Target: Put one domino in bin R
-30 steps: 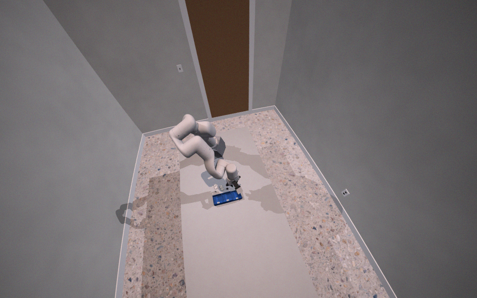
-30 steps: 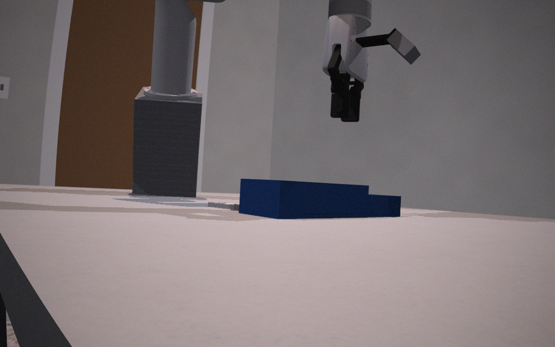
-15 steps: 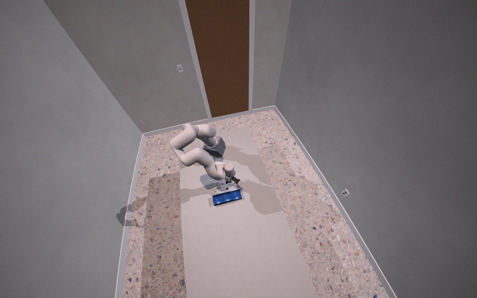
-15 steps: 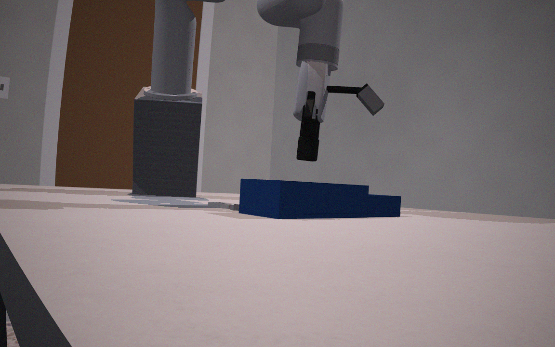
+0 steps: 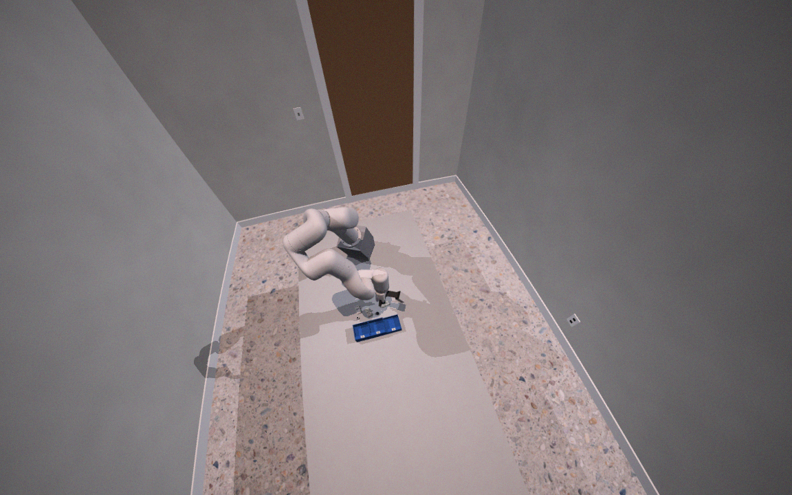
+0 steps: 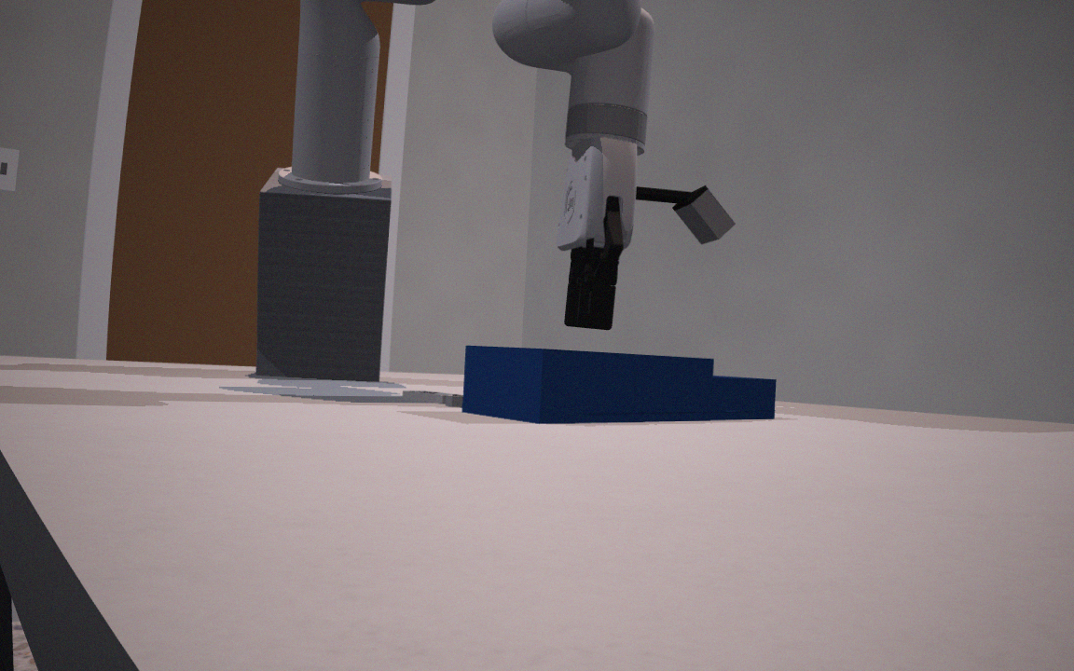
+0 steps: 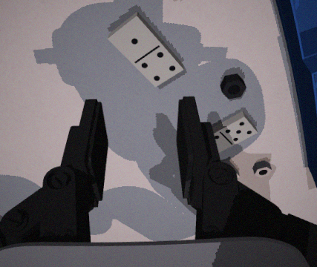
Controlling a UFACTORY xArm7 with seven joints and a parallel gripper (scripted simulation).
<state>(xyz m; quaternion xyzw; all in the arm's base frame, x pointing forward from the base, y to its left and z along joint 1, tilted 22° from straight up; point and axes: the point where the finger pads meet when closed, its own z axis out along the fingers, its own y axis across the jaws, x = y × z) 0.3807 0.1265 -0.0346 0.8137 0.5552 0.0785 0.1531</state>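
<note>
The white domino lies 80 mm below my hand. Round my hand: blue bin (140 mm ahead, 70 mm below, 60 mm to the right); grey hex nut (160 mm to the right, 90 mm below, 60 mm ahead).
</note>
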